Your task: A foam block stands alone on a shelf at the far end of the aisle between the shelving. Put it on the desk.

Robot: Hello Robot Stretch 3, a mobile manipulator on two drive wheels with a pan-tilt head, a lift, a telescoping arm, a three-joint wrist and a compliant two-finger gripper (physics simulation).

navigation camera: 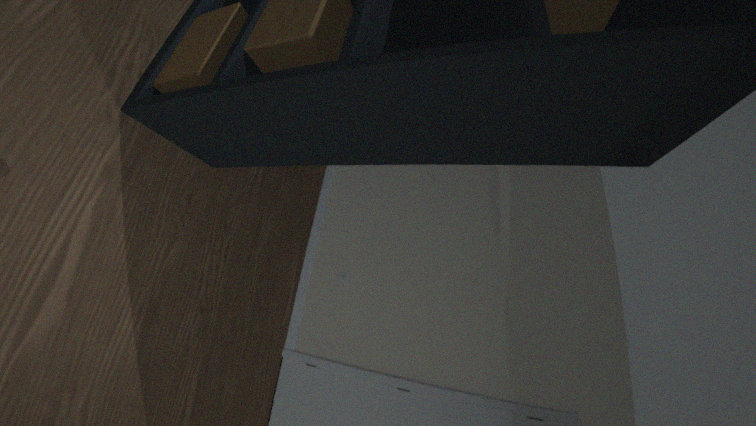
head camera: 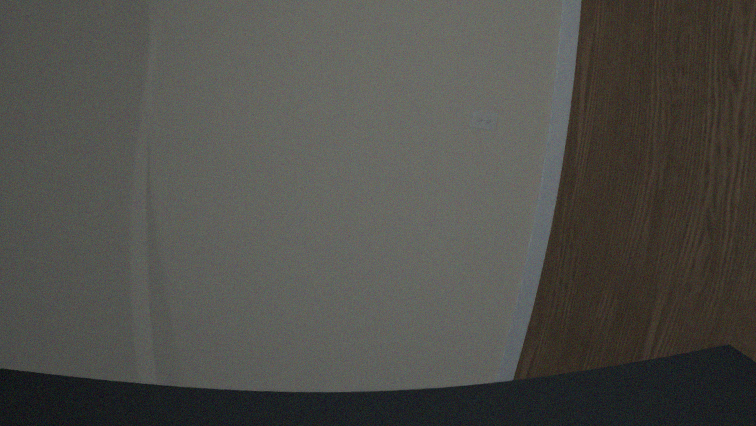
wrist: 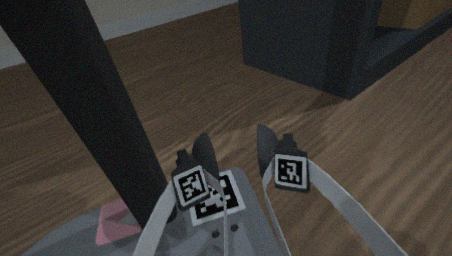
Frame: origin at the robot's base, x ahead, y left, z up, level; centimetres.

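Seen in the pictures: gripper, fingertip midpoint: (wrist: 234, 146).
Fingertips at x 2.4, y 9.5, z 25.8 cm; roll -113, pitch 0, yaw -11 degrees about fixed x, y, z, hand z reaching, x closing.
A point is followed by its place in that frame.
My gripper (wrist: 234, 146) @[x 2.5, y 9.5, z 25.8 cm] is open in the wrist view, its two dark fingertips apart above the robot's grey base, with no object between them. The gripper does not show in the head or navigation views. A dark shelving unit (navigation camera: 423, 116) (wrist: 300, 45) stands beyond the gripper at the upper right of the wrist view and spans the top of the navigation view. I cannot make out the foam block or the desk in any view.
Brown boxes (navigation camera: 203, 47) @[x 96.1, y -4.8, z 29.0 cm] (navigation camera: 301, 34) @[x 89.5, y -7.6, z 77.7 cm] (navigation camera: 581, 13) @[x 107.7, y -15.4, z 162.8 cm] sit in the unit's compartments. A dark flat-sided piece (head camera: 343, 410) @[x 83.0, y -51.0, z 112.2 cm] crosses the head view's bottom. A pale wall (head camera: 343, 211) @[x 125.5, y -161.3, z 90.5 cm] (navigation camera: 423, 264) @[x 106.0, y -169.3, z 107.8 cm] meets the wooden floor (head camera: 661, 185) @[x 70.4, y -113.2, z 0.0 cm] (navigation camera: 211, 264) @[x 46.0, y -93.8, z 0.0 cm]. The mast (wrist: 85, 100) @[x -6.7, y 11.6, z 31.7 cm] stands left of the gripper.
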